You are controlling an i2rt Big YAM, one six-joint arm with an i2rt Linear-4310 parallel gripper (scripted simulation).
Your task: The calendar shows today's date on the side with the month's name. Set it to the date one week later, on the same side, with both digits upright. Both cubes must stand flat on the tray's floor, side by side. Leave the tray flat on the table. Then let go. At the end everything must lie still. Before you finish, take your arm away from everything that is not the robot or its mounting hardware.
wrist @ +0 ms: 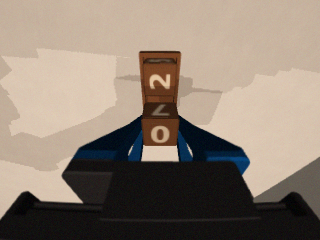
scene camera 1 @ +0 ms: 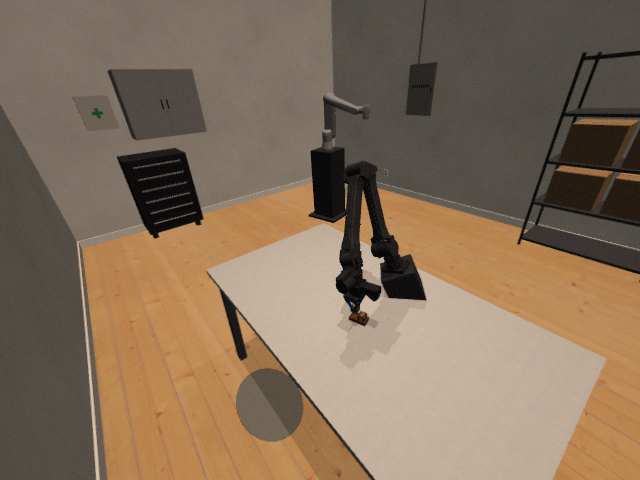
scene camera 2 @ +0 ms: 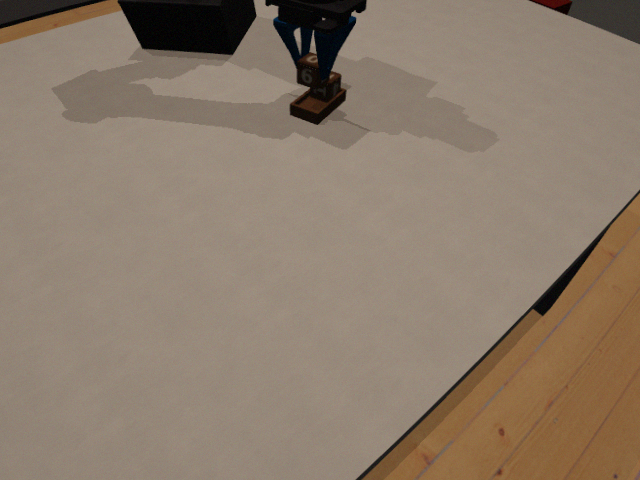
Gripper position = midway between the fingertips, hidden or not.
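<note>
Scene camera 2 shows a brown cube (scene camera 2: 308, 74), a small brown tray (scene camera 2: 305, 100) and the gripper (scene camera 2: 313, 75). The wrist view shows the gripper (wrist: 160, 120), the tray (wrist: 143, 55) and a brown cube (wrist: 159, 74).
</note>
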